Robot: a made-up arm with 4 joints.
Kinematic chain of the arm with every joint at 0, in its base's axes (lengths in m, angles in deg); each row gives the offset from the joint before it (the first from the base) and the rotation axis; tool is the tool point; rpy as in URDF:
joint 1: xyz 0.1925 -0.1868 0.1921 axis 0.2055 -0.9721 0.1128
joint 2: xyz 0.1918 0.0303 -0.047 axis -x
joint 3: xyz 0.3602 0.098 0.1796 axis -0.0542 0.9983 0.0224
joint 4: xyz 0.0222 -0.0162 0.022 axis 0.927 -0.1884 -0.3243
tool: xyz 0.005 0.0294 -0.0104 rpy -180 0 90
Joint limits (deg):
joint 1: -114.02..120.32
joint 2: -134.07..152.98
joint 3: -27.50..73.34
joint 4: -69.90..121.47
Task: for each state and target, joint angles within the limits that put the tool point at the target. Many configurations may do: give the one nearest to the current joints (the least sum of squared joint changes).
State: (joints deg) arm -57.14 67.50 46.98 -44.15
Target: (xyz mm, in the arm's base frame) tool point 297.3 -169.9 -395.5
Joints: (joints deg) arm -86.14 25.47 38.83 -43.05
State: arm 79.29 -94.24 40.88 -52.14
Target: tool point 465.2 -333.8 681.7
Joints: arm 62.06 -93.30 38.74 -51.01
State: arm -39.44 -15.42 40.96 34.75
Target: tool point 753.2 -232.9 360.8
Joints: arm 4.10 -58.87 66.17 -4.27
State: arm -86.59 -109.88 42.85 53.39
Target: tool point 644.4 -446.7 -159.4
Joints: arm -42.78 -102.84 26.50 53.07
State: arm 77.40 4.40 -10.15 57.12
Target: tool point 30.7 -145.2 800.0
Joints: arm 88.56 4.23 3.56 61.37
